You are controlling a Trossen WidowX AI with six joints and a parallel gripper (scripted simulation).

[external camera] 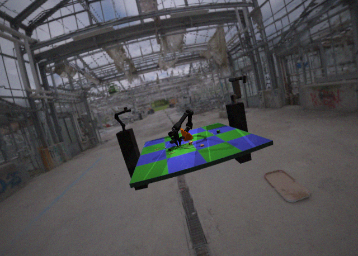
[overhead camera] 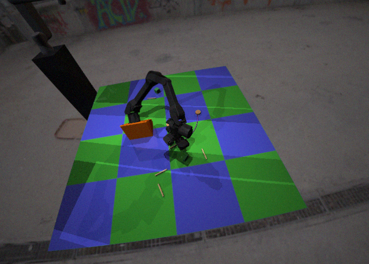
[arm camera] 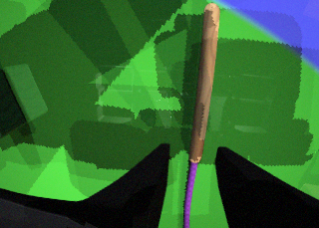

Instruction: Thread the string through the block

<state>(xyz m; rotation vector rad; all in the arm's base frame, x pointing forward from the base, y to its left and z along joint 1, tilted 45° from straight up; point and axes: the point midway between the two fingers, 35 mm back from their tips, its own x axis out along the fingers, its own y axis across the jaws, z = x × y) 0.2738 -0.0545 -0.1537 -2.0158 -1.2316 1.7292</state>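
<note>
Right now my gripper tip is right at the purple string. From my gripper tip the other things lie so: thin wooden stick: 2 cm behind, 1 cm to the right; round wooden button: 25 cm to the left, 16 cm ahead; wooden block: 14 cm to the left, 1 cm ahead, 1 cm above.
</note>
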